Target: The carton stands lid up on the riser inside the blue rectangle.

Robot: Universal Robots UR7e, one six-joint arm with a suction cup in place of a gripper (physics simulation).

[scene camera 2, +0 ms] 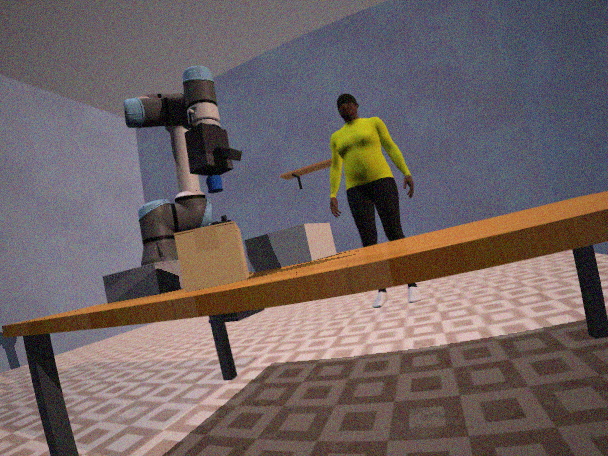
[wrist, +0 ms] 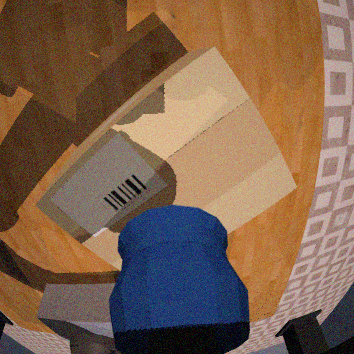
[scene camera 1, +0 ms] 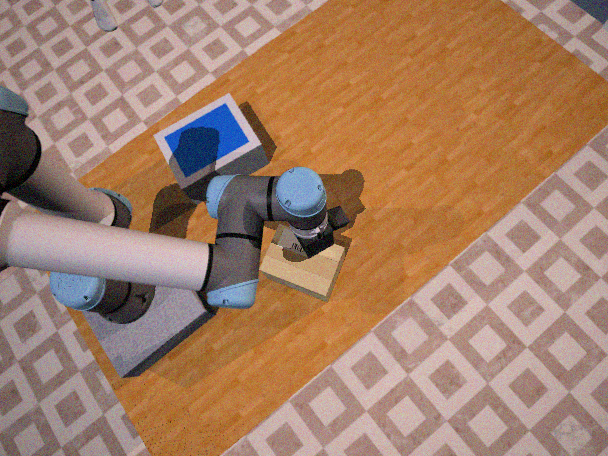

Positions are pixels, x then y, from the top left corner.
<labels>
My suction cup (wrist: 175, 273) is 0.05 m from the lens. A tan cardboard carton (wrist: 191, 136) is 0.15 m from the lens. The marked spots on the tan cardboard carton and my suction cup are 0.11 m apart.
</labels>
